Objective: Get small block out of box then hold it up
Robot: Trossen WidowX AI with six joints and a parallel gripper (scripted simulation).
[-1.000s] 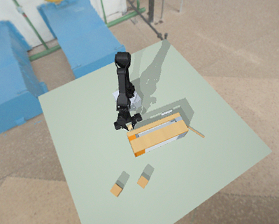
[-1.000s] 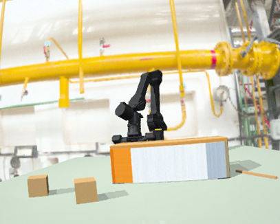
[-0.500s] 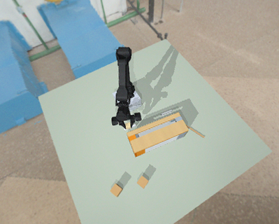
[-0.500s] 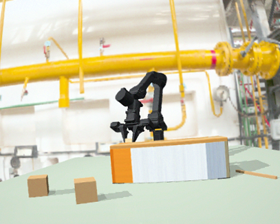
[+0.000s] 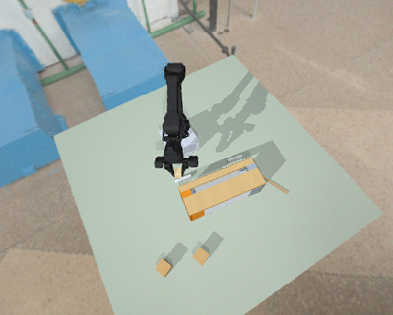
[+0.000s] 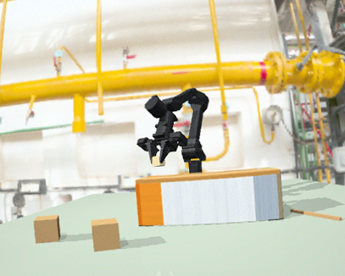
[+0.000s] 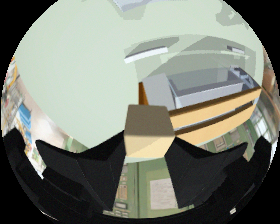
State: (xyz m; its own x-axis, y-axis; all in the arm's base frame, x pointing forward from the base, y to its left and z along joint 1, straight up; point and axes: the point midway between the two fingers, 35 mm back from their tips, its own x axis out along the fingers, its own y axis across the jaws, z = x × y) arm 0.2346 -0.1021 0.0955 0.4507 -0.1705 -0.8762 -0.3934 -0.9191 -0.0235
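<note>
Now: the tan block 1 cm to the left of my gripper tip, 1 cm behind it and 1 cm above it. From my gripper tip the other things lie so: thin wooden stick 44 cm to the left, 17 cm below, 17 cm ahead; box 17 cm to the left, 11 cm below, 7 cm ahead.
</note>
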